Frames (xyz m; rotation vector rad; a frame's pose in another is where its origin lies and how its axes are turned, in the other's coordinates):
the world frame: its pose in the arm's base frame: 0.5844 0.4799 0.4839 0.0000 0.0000 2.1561
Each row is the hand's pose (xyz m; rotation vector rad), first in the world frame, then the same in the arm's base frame.
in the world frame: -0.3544 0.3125 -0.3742 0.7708 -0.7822 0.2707
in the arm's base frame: 0.5197 0.0119 0.1097 1.3343 0.3914 2.1502
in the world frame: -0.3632 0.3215 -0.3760 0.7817 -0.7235 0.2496
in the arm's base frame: 0.5171 -0.0005 0.1079 1.2715 0.4374 2.1470
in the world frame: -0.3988 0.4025 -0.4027 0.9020 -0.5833 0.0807
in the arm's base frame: 0.4692 -0.0749 0.0812 1.1479 0.6331 1.9850
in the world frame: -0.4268 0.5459 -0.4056 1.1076 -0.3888 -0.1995
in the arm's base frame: 0.3652 -0.1774 0.0783 0.9981 0.9122 1.6753
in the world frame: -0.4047 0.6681 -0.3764 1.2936 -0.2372 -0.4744
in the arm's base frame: 0.2511 -0.2265 0.1075 0.8927 1.1173 1.3493
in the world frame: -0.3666 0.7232 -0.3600 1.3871 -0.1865 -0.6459
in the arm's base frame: 0.1841 -0.2252 0.1239 0.8609 1.1897 1.1468
